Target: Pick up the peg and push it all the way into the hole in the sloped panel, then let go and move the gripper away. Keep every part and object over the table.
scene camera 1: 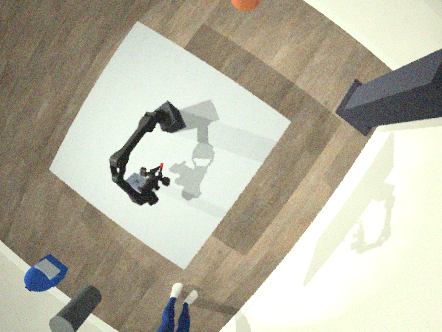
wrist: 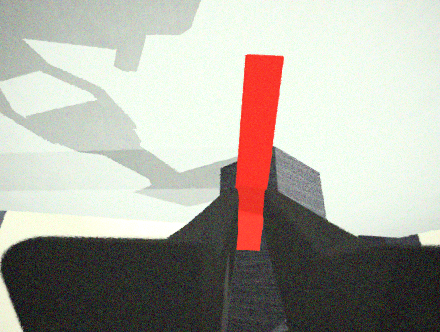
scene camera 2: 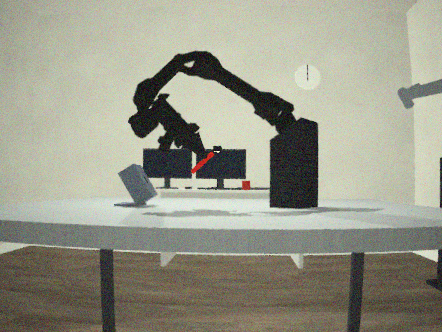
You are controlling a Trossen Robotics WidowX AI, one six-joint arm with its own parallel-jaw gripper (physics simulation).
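Places are measured from the arm's base along level axes (x ahead, y up, z right), in millimetres.
Pixels of known places: gripper, fingertip midpoint: (scene camera 1: pixel 161 166) (wrist: pixel 250 198) (scene camera 2: pixel 206 158); arm's base at its link origin: (scene camera 1: pixel 162 116) (scene camera 2: pixel 292 133).
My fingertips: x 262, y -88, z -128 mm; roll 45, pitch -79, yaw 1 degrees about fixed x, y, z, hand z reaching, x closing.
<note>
Ahead of a thing's pixels: the offset from my fingertips to its middle.
My gripper (scene camera 1: pixel 159 171) (scene camera 2: pixel 204 156) (wrist: pixel 250 198) is shut on the red peg {dy -13, dx +10, dz -1 mm} (scene camera 1: pixel 161 165) (scene camera 2: pixel 201 164) (wrist: pixel 260 115) and holds it in the air well above the table. In scene camera 2 the peg is tilted, its lower end pointing down and left towards the panel side. In the wrist view its long part sticks up past the fingertips and a short end shows between the fingers. The grey-blue sloped panel {dy -81, dx +220, dz +97 mm} (scene camera 1: pixel 134 180) (scene camera 2: pixel 136 185) stands on the table, left of the peg and apart from it in scene camera 2. The arm partly covers it in scene camera 1. Its hole is hard to make out.
The white table (scene camera 1: pixel 225 105) (scene camera 2: pixel 300 237) carries the arm's dark base (scene camera 1: pixel 170 117) (scene camera 2: pixel 294 165), right of the peg in scene camera 2. The base also shows behind the fingers in the wrist view. Monitors (scene camera 2: pixel 167 162) and a small red block (scene camera 2: pixel 246 185) stand in the background.
</note>
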